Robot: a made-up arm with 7 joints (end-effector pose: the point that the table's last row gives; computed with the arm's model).
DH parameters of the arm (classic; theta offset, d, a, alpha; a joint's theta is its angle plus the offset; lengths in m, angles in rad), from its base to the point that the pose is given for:
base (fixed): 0 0.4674 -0.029 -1.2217
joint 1: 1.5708 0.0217 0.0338 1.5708
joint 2: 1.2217 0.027 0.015 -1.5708
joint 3: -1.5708 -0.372 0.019 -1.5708
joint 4: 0 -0.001 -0.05 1.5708
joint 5: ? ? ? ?
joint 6: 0 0.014 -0.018 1.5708
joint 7: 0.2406 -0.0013 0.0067 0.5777
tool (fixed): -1.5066 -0.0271 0 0
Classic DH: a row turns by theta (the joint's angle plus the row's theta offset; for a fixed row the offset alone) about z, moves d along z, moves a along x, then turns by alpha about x.
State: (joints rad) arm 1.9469 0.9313 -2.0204 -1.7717 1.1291 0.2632 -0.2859
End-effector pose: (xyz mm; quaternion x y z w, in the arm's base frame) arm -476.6 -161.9 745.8 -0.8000 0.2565 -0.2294 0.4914
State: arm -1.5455 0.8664 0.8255 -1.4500 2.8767 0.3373 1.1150
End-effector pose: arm 274.5 347.3 900.7 0.7776 0.4741 0.4095 0.0543
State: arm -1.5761 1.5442 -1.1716 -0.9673 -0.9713 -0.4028 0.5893
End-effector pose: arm 475.0 399.3 784.6 -0.8801 -0.0288 0.4556 0.1302
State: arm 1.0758 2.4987 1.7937 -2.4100 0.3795 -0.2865 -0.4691
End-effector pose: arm 190.2 -98.1 640.0 -0.5452 0.5852 0.1924 0.5686
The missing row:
joint 5: 0 -0.341 0.018 -1.5708
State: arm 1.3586 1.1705 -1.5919 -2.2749 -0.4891 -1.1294 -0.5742
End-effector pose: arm -353.5 -26.5 355.9 0.1667 -0.6921 -0.3838 0.5882
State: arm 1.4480 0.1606 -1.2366 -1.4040 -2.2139 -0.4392 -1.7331
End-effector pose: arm -462.0 -320.6 162.4 -0.5190 0.5681 0.1973 0.6074
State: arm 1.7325 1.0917 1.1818 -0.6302 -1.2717 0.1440 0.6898
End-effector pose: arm -426.2 611.0 661.4 0.3937 0.8131 -0.4192 0.0904
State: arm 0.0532 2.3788 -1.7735 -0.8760 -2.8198 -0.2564 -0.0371
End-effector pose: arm -86.2 652.5 745.5 0.6971 0.1030 0.4035 0.5836
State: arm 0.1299 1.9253 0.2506 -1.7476 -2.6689 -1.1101 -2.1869
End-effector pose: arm 380.6 383.4 614.2 0.7392 0.0344 -0.1118 0.6632
